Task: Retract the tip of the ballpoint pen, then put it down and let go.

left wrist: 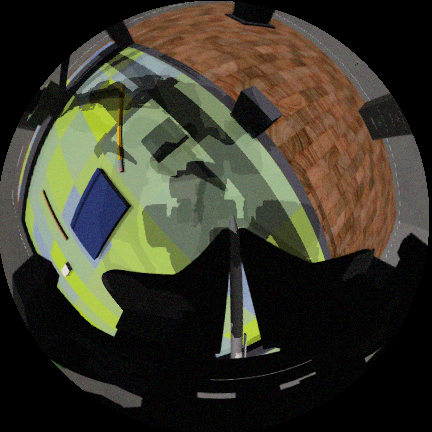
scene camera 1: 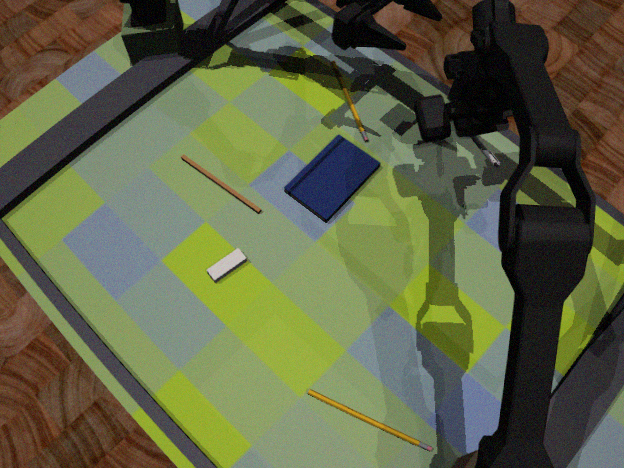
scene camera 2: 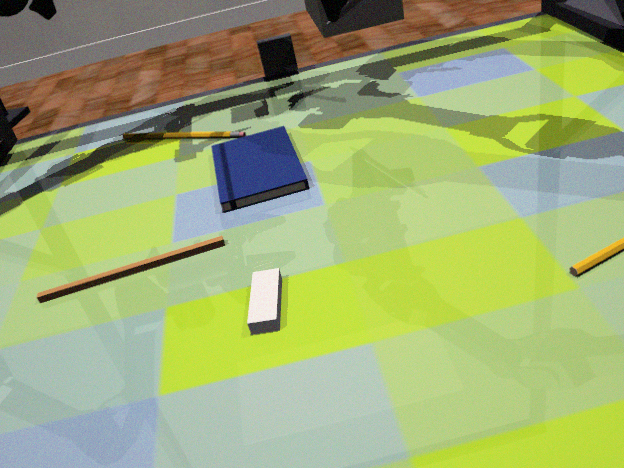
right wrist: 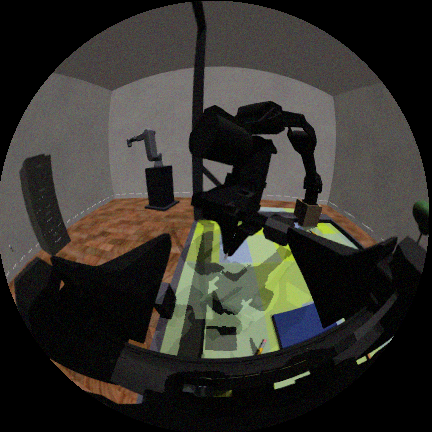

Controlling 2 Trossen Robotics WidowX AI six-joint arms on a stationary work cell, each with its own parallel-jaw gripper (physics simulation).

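Frame: origin at the left arm's base, x ahead, y left, z up, level; centimetres.
Where they show: left gripper, between the fingertips: (left wrist: 233, 233) (scene camera 1: 469, 133) (scene camera 2: 334, 19) (right wrist: 227, 253); right gripper, between the fingertips: (scene camera 1: 423, 33) (right wrist: 230, 236); left arm's base, origin of its link: (right wrist: 309, 202); right arm's base, origin of its link: (scene camera 1: 148, 13).
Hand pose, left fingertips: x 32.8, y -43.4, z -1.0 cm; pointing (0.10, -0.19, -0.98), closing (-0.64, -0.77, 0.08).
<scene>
Things, the pixels of their centre, and the offset from my left fingertips.
- ballpoint pen, middle of its body: (left wrist: 238, 309) (scene camera 1: 482, 146) dx -3.4, dy +2.9, dz +2.9 cm
- blue notebook, middle of its body: (scene camera 2: 256, 165) (scene camera 1: 332, 176) (left wrist: 93, 216) (right wrist: 307, 324) dx +14.3, dy +16.0, dz -8.9 cm
- brown stick, middle of its body: (scene camera 2: 131, 269) (scene camera 1: 219, 183) (left wrist: 51, 212) dx +27.8, dy +29.0, dz -9.1 cm
- white eraser, middle of its body: (scene camera 2: 265, 300) (scene camera 1: 226, 265) (left wrist: 65, 269) dx +16.3, dy +38.7, dz -8.9 cm
The ballpoint pen (scene camera 1: 486, 150) (left wrist: 236, 300), with a dark barrel and silvery ends, is in the left gripper. In the left wrist view its grey cone end sticks out just past the fingertips, and its clip end lies toward the palm. Whether the writing point is out is too small to tell. My left gripper (left wrist: 233, 233) is shut on the pen and holds it above the table; in scene camera 1 the arm hides much of it. My right gripper (scene camera 1: 422, 32) is open and empty, high at the top of scene camera 1, apart from the pen.
A blue notebook (scene camera 1: 332, 177) (scene camera 2: 260, 163) (left wrist: 100, 215) lies on the checkered table. One pencil (scene camera 1: 353, 108) (scene camera 2: 181, 135) lies behind it, another pencil (scene camera 1: 367, 419) near the bottom of scene camera 1. A brown stick (scene camera 1: 220, 183) (scene camera 2: 131, 269) and a white eraser (scene camera 1: 226, 264) (scene camera 2: 265, 297) also lie there.
</scene>
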